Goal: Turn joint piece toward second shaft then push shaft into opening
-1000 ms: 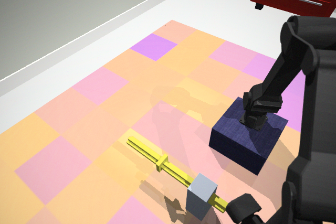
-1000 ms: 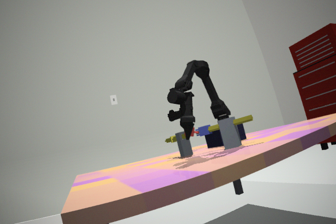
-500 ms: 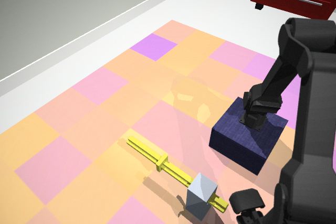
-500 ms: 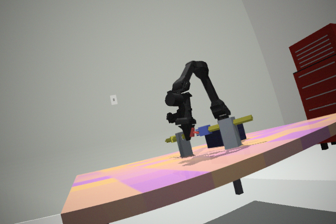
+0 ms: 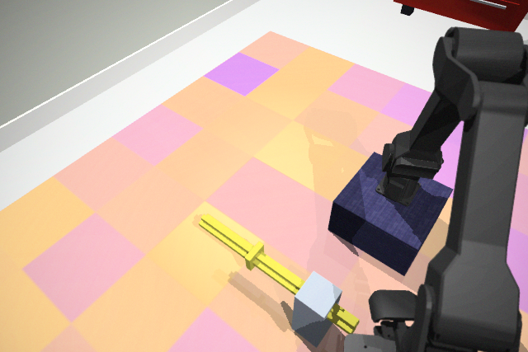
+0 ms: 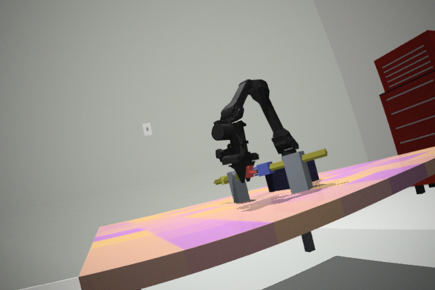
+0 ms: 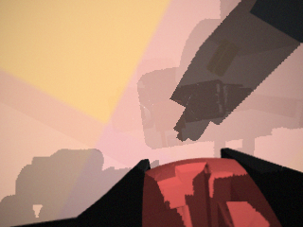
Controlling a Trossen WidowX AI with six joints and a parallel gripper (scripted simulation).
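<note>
The red joint piece is 30 mm above my gripper tip, 10 mm to the left of it and 10 mm behind it.
</note>
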